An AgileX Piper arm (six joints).
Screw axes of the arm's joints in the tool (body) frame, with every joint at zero. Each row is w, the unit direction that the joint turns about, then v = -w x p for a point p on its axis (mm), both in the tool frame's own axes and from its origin. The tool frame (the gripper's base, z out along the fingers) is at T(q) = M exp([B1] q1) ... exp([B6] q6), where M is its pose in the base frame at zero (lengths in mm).
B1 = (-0.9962, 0, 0.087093, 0, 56.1, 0)
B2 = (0, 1, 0, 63.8, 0, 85)
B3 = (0, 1, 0, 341.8, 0, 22)
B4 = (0, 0, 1, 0, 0, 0)
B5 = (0, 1, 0, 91, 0, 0)
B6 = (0, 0, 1, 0, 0, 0)
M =
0.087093 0 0.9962 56.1
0 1 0 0
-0.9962 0 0.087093 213.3
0 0 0 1
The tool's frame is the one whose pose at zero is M.
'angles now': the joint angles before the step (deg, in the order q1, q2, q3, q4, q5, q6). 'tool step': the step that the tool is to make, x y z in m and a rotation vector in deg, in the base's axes. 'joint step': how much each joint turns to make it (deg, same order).
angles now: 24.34 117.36 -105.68 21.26 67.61 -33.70
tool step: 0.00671 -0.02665 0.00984 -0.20 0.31 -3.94
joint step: -3.52 -1.39 0.00 -0.43 1.49 1.10
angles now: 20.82 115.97 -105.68 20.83 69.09 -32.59
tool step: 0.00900 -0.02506 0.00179 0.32 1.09 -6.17
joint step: -3.48 -0.39 0.21 -0.18 0.11 3.04
